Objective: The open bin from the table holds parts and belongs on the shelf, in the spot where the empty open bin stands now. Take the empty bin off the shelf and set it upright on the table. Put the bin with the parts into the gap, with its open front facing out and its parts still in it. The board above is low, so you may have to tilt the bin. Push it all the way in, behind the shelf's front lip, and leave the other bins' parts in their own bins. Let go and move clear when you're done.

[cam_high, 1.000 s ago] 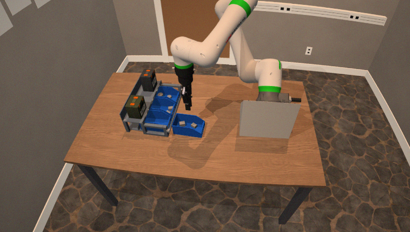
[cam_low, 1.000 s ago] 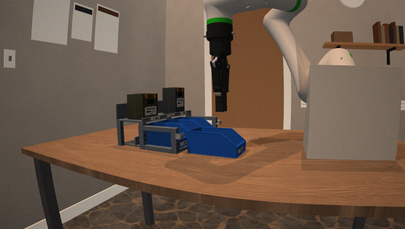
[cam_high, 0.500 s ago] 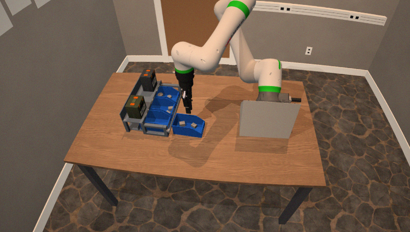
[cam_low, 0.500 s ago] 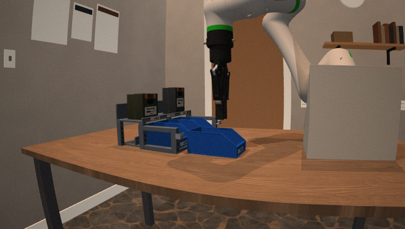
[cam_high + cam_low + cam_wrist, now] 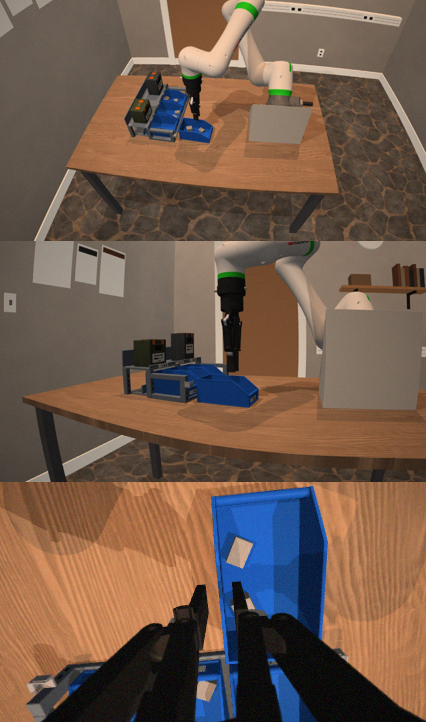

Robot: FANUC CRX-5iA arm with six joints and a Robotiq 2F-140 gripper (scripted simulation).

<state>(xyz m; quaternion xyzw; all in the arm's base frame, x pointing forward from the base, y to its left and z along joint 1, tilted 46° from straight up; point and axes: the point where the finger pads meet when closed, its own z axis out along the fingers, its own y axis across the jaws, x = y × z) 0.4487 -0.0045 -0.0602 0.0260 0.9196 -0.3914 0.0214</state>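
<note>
My gripper is now 110 mm above the tan part, 30 mm to the right of it and 30 mm past it. From my hand the other things lie so: black box: 290 mm ahead, 190 mm to the right, 40 mm above; grey shelf: 230 mm ahead, 70 mm to the right, 50 mm below.
</note>
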